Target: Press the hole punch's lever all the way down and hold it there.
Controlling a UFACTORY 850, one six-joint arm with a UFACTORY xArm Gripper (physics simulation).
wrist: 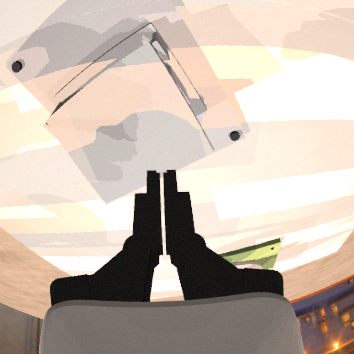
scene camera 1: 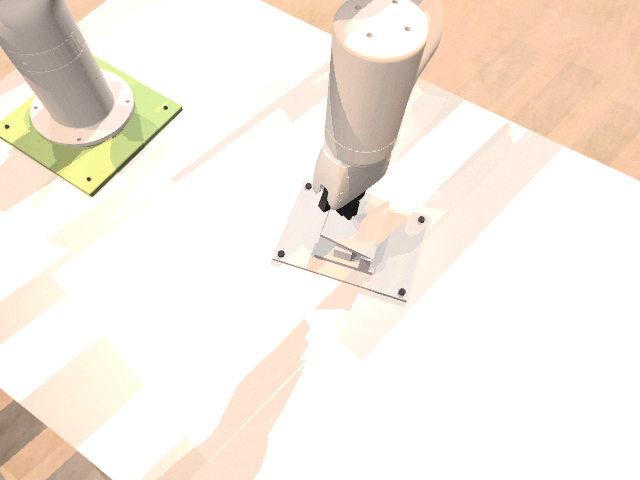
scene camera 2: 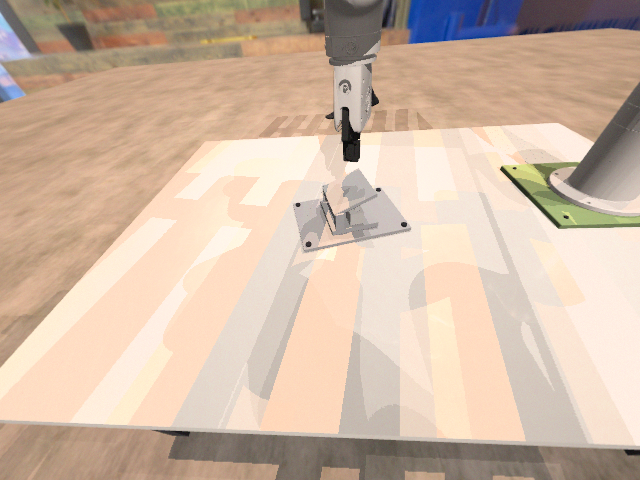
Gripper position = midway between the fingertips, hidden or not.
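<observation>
Scene camera 2: my gripper (scene camera 2: 351, 160). Scene camera 1: hole punch lever (scene camera 1: 361, 234), my gripper (scene camera 1: 345, 211). Wrist view: hole punch lever (wrist: 133, 117), my gripper (wrist: 161, 186).
</observation>
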